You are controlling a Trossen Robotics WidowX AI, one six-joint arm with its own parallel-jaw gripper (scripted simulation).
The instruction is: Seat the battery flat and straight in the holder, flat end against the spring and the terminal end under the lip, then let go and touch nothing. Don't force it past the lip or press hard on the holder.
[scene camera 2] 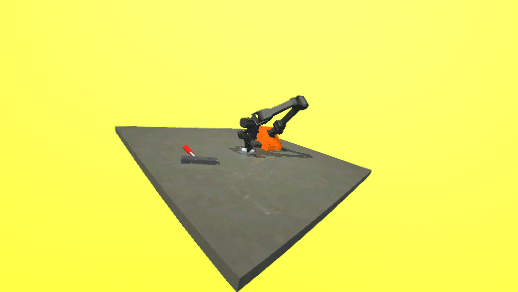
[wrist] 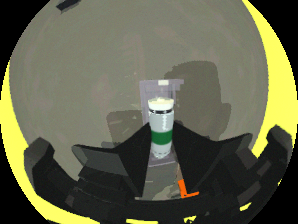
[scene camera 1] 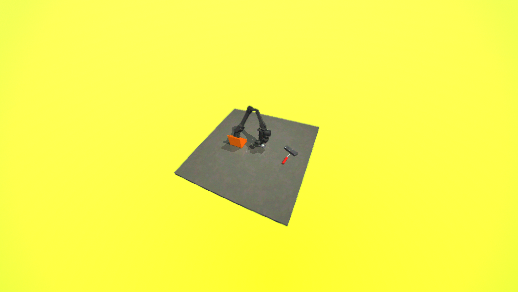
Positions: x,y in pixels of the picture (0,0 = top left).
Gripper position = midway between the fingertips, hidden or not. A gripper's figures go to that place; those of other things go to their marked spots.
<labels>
My gripper (wrist: pixel 160 125) is 0.10 m from the lens. A battery (wrist: pixel 161 112): 0.07 m from the lens.
</labels>
